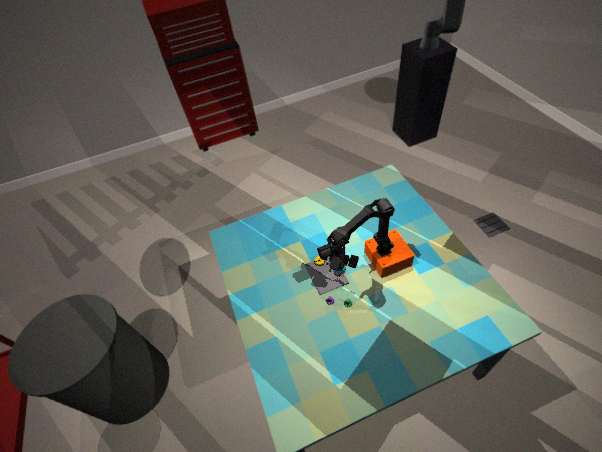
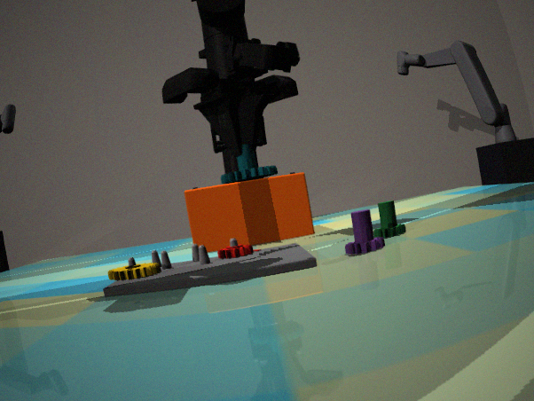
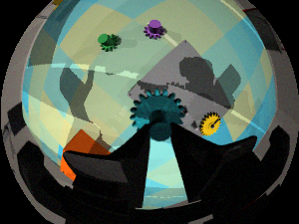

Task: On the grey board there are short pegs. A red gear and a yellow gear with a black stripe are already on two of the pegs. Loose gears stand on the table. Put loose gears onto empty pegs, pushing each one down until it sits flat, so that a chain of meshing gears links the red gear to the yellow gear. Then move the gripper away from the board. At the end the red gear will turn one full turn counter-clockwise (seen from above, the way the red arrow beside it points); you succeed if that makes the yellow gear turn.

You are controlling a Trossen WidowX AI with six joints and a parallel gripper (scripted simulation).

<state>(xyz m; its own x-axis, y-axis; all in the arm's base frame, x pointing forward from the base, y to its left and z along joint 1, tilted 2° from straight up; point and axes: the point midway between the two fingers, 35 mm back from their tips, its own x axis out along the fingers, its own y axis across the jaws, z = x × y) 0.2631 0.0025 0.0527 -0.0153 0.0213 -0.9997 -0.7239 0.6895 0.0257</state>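
Now: gripper tip 3 cm to the left of the red gear and 11 cm above it. Round my gripper tip: red arrow 3 cm behind, 2 cm to the right, 11 cm below; then purple gear 10 cm ahead, 10 cm to the left, 11 cm below; then teal gear 1 cm below.
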